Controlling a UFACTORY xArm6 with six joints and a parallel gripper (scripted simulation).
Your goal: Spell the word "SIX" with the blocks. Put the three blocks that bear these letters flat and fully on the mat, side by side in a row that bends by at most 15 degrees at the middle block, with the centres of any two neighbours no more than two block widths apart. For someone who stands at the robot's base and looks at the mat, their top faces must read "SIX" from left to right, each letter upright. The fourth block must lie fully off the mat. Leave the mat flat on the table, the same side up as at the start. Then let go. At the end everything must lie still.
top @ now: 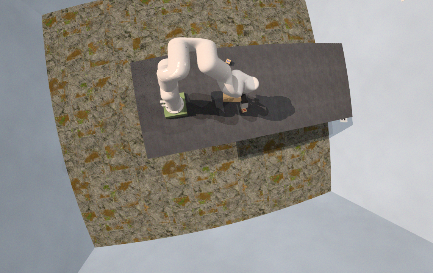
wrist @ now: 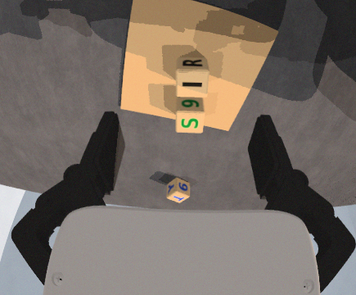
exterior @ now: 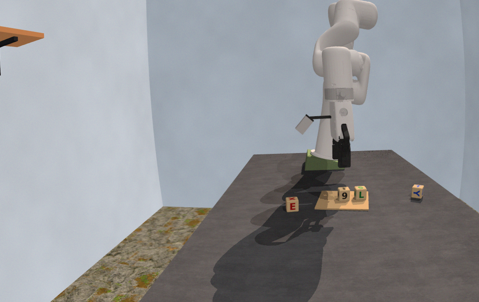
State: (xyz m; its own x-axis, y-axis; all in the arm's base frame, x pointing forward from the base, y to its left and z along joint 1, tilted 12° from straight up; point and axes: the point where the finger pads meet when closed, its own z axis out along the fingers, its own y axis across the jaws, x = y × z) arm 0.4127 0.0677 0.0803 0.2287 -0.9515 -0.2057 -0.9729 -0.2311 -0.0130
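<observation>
Right now the X block is 120 mm to the right of my hand, 100 mm below it and 70 mm ahead of it. Round my hand: tan mat (110 mm below, 10 mm to the left, 10 mm behind); S block (100 mm below, 50 mm to the left, 20 mm behind); I block (100 mm below, 10 mm to the left, 10 mm behind).
</observation>
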